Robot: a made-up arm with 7 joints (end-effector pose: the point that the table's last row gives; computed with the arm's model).
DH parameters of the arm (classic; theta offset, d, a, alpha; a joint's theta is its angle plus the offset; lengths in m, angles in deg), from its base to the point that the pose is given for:
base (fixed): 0 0 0 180
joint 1: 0 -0.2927 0 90
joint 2: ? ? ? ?
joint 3: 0 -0.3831 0 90
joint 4: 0 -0.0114 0 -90
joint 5: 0 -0.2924 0 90
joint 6: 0 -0.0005 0 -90
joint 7: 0 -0.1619 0 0
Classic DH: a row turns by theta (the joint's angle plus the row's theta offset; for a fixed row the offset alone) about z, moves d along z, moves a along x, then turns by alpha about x.
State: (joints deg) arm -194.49 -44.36 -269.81 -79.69 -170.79 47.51 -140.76
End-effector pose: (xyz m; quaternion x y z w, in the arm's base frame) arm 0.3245 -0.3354 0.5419 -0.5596 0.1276 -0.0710 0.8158
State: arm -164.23 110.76 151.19 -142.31 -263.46 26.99 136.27
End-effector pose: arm -0.0164 -0.1915 0.1063 -0.6763 -0.2615 0.1595 0.6699
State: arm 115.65 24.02 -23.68 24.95 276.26 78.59 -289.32
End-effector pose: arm 0.0166 -0.3928 0.8713 0.7360 -0.2563 -0.6260 0.0274
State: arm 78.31 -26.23 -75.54 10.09 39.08 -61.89 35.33
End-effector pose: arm -0.1180 0.4008 0.9410 0.6574 -0.4219 0.5896 0.2053
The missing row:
joint 2: 0 -0.0104 0 -90
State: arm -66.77 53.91 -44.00 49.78 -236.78 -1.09 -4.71
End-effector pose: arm 0.0680 0.7289 0.4837 0.6780 0.0938 0.0266 0.7286
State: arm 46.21 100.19 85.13 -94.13 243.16 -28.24 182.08
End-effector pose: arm 0.5792 -0.0006 0.3387 0.4810 -0.7069 -0.0526 0.5159
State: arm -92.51 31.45 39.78 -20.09 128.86 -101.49 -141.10
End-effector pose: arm -0.0915 0.4054 0.8180 0.4454 0.2345 -0.2058 0.8392
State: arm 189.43 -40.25 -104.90 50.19 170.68 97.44 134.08
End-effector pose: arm 0.4096 -0.1720 0.8159 0.9157 -0.1648 -0.0872 0.3560
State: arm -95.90 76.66 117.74 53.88 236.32 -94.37 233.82
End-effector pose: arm 0.1474 0.4204 0.6542 0.0560 0.9259 0.3730 0.0216
